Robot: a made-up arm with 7 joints.
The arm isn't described. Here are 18 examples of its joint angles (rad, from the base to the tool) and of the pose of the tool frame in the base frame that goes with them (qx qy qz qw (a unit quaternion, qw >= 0); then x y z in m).
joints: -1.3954 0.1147 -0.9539 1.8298 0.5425 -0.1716 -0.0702
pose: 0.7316 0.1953 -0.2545 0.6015 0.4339 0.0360 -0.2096
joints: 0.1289 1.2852 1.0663 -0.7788 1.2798 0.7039 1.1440
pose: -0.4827 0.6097 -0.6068 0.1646 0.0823 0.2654 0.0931
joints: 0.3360 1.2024 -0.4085 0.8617 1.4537 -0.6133 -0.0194
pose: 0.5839 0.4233 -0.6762 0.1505 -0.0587 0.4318 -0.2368
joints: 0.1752 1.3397 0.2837 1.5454 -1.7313 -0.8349 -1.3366
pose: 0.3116 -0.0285 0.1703 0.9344 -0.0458 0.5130 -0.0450
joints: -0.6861 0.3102 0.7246 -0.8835 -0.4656 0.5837 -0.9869
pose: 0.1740 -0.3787 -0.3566 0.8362 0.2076 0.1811 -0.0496
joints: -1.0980 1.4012 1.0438 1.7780 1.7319 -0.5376 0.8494
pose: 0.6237 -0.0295 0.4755 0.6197 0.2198 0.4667 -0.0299
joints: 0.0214 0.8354 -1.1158 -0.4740 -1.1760 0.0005 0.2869
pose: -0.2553 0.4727 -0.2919 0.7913 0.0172 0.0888 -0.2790
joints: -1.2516 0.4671 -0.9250 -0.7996 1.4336 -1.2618 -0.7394
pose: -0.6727 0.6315 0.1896 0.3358 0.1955 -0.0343 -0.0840
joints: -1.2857 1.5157 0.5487 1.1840 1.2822 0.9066 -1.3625
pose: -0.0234 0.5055 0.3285 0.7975 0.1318 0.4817 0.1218
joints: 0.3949 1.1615 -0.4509 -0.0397 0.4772 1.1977 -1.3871
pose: 0.1713 0.9222 -0.2052 0.2796 0.0066 0.3487 -0.2365
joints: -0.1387 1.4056 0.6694 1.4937 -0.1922 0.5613 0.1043
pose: 0.1010 0.4871 0.6759 0.5437 0.0149 0.5194 -0.0764
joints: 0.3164 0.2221 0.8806 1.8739 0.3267 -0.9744 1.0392
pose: 0.2973 0.5133 0.6463 0.4802 -0.2358 0.1569 -0.3768
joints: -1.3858 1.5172 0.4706 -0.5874 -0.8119 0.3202 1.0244
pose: -0.0307 -0.7612 0.2888 0.5798 0.0889 0.2028 0.2286
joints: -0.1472 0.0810 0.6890 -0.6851 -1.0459 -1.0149 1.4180
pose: -0.6636 -0.4250 0.5520 0.2724 0.0806 0.2032 -0.1618
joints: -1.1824 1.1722 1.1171 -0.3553 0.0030 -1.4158 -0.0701
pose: -0.5192 0.8272 -0.1837 0.1115 0.0754 0.2656 0.1151
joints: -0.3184 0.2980 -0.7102 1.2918 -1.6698 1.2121 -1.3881
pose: -0.8617 0.4056 -0.1513 0.2646 0.0531 0.1129 -0.4374
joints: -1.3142 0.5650 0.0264 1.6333 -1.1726 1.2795 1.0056
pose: -0.1104 0.7751 0.2779 0.5566 0.3936 0.1725 -0.1845
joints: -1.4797 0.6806 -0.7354 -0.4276 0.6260 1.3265 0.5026
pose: 0.4484 -0.3679 0.4018 0.7086 0.3352 0.0307 0.0665
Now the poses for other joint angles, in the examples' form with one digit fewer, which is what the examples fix.
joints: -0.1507 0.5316 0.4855 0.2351 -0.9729 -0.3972 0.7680
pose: -0.242 -0.129 0.609 0.744 0.168 0.320 -0.236
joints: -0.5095 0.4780 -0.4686 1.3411 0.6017 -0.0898 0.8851
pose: 0.702 0.166 0.077 0.689 0.191 0.231 -0.404
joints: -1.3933 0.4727 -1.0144 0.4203 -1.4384 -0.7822 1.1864
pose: -0.393 -0.094 0.196 0.894 0.412 -0.020 -0.046
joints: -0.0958 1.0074 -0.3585 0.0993 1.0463 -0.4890 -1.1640
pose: 0.647 0.368 -0.645 0.171 0.161 0.256 -0.261
